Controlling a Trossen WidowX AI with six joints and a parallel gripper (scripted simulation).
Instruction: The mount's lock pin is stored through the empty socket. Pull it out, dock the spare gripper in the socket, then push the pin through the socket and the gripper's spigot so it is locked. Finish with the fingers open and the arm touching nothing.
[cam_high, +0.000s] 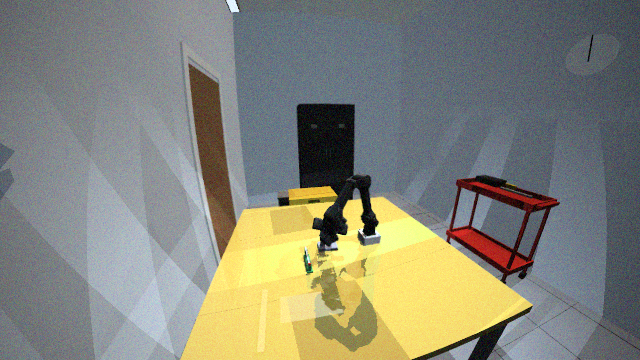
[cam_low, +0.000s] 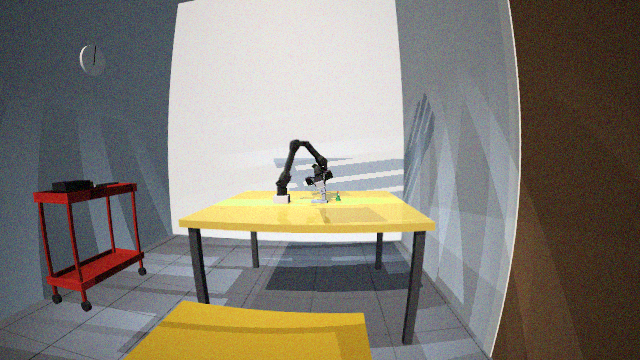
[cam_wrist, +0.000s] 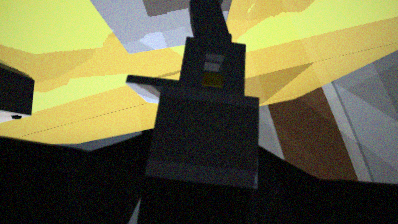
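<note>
The spare gripper is 1 cm to the left of my gripper tip. Also, from my gripper tip: green bracket (13 cm to the left, 13 cm ahead, 10 cm below); mount (7 cm below, 2 cm to the left).
</note>
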